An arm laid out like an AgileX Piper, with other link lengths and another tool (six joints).
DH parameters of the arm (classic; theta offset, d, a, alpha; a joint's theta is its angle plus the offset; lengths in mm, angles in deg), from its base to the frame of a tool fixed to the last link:
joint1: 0 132.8 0 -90
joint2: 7.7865 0 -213.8 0
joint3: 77.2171 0 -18.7 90
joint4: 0 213.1 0 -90
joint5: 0 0 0 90
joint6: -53 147.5 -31.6 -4.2
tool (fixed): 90 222.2 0 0
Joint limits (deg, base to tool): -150..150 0..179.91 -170..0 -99.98..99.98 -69.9..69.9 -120..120
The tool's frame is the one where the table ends.
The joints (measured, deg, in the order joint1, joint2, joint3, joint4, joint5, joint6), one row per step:
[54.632 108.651 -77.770 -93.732 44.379 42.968]
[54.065 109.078 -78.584 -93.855 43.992 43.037]
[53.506 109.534 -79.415 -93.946 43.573 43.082]
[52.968 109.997 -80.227 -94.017 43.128 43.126]
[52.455 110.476 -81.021 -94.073 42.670 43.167]
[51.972 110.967 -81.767 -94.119 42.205 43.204]
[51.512 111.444 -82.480 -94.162 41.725 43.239]
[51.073 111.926 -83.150 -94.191 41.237 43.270]
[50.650 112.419 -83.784 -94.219 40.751 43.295]
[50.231 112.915 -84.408 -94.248 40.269 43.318]
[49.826 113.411 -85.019 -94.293 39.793 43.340]
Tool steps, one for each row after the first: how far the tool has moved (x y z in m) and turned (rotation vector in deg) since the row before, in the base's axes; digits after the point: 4 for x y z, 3 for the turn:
[0.0041 -0.0004 0.0020 0.392 -0.155 -0.184]
[0.0040 -0.0002 0.0017 0.379 -0.121 -0.154]
[0.0038 0.0000 0.0014 0.370 -0.086 -0.117]
[0.0036 0.0002 0.0010 0.349 -0.055 -0.085]
[0.0033 0.0003 0.0005 0.302 -0.013 -0.051]
[0.0031 0.0005 0.0003 0.288 0.003 -0.014]
[0.0029 0.0005 -0.0002 0.255 0.042 0.010]
[0.0027 0.0005 -0.0006 0.212 0.068 0.026]
[0.0027 0.0005 -0.0007 0.199 0.072 0.027]
[0.0026 0.0005 -0.0007 0.177 0.065 0.043]

